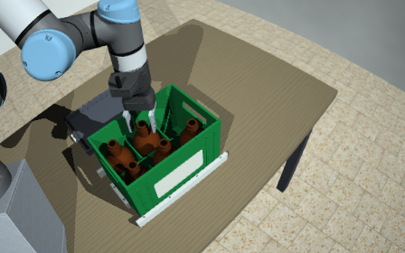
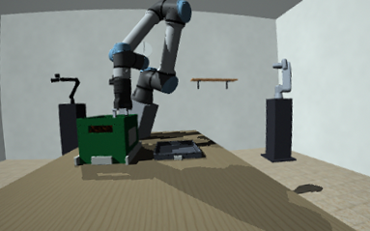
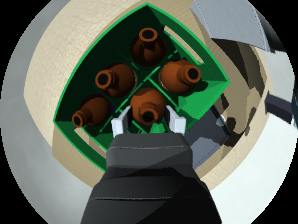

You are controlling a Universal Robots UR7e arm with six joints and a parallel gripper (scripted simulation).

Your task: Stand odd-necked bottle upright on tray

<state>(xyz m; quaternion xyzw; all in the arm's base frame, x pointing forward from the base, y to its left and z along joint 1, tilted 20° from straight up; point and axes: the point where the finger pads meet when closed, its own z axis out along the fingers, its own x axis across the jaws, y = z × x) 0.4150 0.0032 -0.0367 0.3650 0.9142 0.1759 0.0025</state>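
Now: the crate 8 cm below my hand, 4 cm to the right of it and 1 cm ahead of it. Also, from my hand: dark grey tray (24 cm to the left, 15 cm below, 3 cm behind).
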